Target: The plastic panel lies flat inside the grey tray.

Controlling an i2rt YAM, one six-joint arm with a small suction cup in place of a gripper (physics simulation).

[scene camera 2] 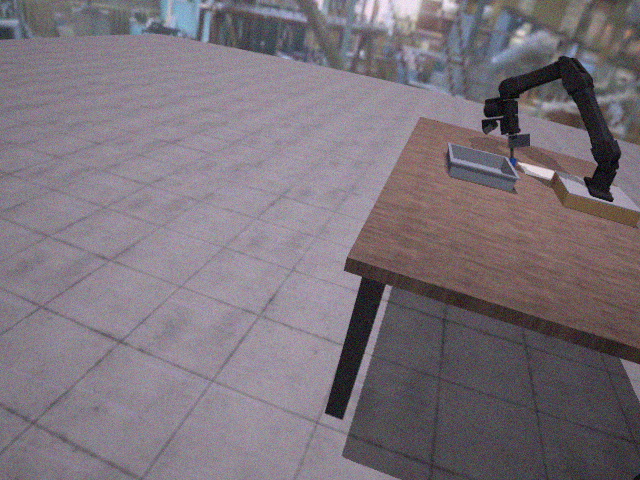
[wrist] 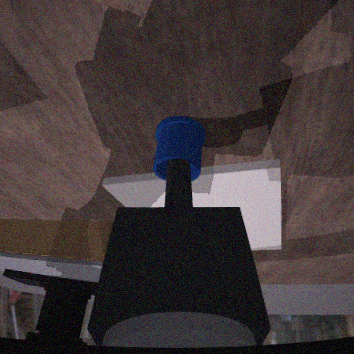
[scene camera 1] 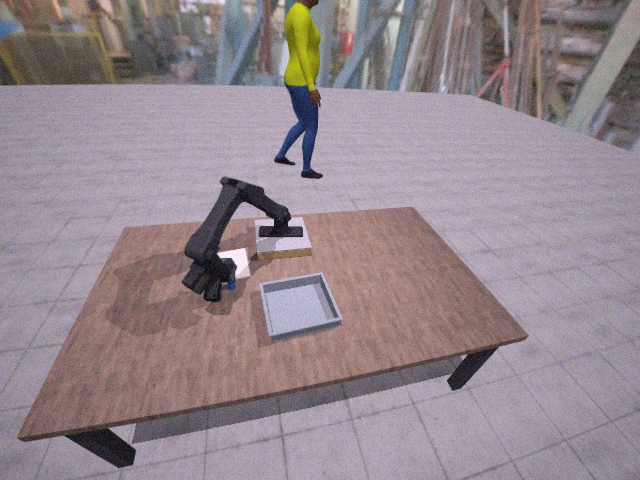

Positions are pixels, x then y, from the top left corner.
Scene:
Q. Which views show the grey tray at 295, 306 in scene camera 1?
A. Scene camera 2 and scene camera 1 only.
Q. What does the white plastic panel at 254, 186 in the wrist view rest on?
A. The table.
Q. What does the grey tray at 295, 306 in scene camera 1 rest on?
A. The table.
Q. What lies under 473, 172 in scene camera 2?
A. A grey tray.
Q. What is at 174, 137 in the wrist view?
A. My suction cup.

